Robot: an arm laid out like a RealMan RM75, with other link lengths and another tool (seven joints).
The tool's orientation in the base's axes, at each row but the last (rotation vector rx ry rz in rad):
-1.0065, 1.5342, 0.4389
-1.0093, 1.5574, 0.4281
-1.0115, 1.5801, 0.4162
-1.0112, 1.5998, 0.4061
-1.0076, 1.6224, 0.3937
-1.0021, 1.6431, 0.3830
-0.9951, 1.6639, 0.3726
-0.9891, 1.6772, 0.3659
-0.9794, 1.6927, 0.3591
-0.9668, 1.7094, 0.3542
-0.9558, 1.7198, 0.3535
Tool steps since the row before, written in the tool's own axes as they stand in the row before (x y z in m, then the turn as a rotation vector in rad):
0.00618, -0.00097, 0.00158, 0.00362, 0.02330, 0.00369
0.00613, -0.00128, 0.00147, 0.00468, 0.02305, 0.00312
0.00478, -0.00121, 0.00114, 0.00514, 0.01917, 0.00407
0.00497, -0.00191, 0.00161, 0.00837, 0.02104, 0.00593
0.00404, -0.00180, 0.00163, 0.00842, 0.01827, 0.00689
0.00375, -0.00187, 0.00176, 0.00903, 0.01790, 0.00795
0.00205, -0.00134, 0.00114, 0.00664, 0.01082, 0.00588
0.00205, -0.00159, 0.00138, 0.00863, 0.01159, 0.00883
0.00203, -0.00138, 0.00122, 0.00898, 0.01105, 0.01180
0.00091, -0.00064, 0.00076, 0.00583, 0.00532, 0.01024
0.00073, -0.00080, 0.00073, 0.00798, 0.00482, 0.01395
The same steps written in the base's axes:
0.00212, -0.00149, -0.00591, -0.01592, 0.01448, -0.01031
0.00219, -0.00185, -0.00576, -0.01603, 0.01354, -0.01108
0.00179, -0.00165, -0.00443, -0.01238, 0.01187, -0.01079
0.00256, -0.00186, -0.00457, -0.01264, 0.01302, -0.01479
0.00241, -0.00151, -0.00376, -0.00988, 0.01208, -0.01444
0.00248, -0.00141, -0.00354, -0.00894, 0.01235, -0.01526
0.00168, -0.00088, -0.00193, -0.00476, 0.00771, -0.01066
0.00200, -0.00089, -0.00196, -0.00353, 0.00933, -0.01368
0.00171, -0.00089, -0.00195, -0.00121, 0.01083, -0.01494
0.00091, -0.00029, -0.00096, 0.00230, 0.00757, -0.01023
0.00101, -0.00034, -0.00075, 0.00493, 0.00876, -0.01343

